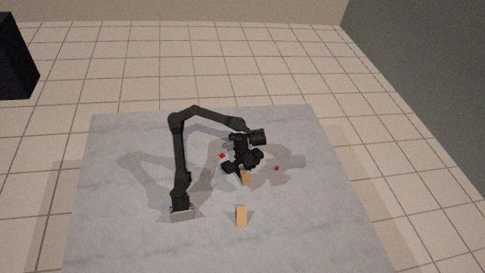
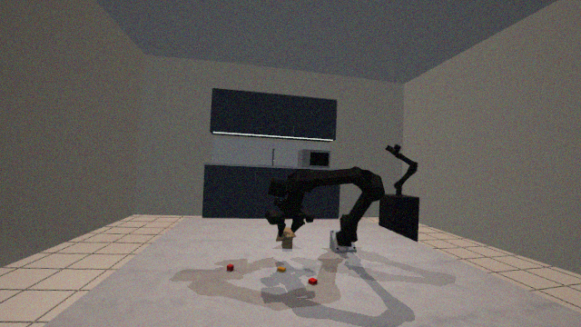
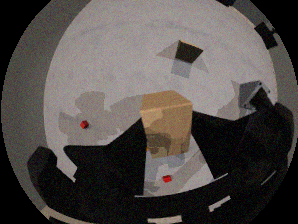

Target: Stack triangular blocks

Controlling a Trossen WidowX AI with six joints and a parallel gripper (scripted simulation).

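Right now my gripper tip is 2 cm short of the small orange cube, 10 cm to the right of it and 9 cm above it. Round my gripper tip: tan triangular block 1 cm above.
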